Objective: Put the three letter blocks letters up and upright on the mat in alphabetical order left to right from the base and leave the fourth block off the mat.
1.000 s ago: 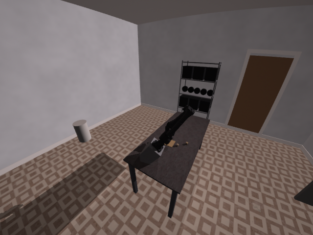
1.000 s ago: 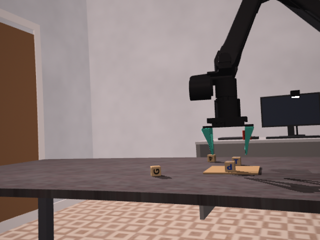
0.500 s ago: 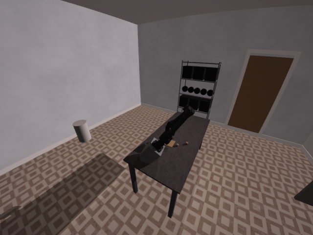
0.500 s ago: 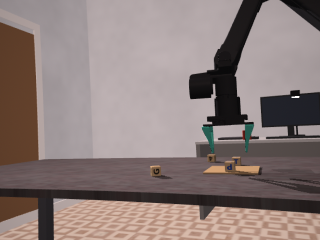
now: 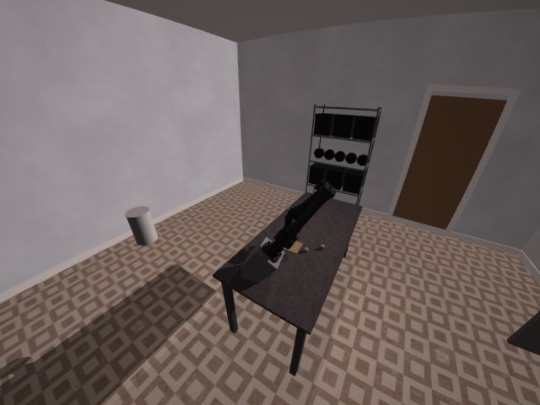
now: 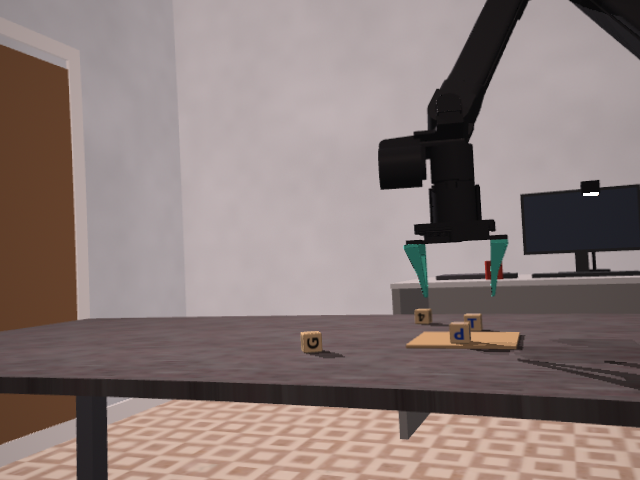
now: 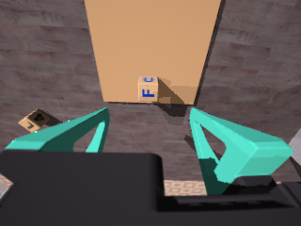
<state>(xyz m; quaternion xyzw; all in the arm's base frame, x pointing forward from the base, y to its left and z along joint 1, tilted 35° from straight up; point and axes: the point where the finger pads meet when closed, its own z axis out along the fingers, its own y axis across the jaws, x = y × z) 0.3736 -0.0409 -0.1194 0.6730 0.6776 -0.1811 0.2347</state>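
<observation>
Now: the mat 70 mm below my hand and 50 mm to the right of it. The rest, counted from my hand: block 170 mm to the right, 60 mm below, 10 mm behind.
</observation>
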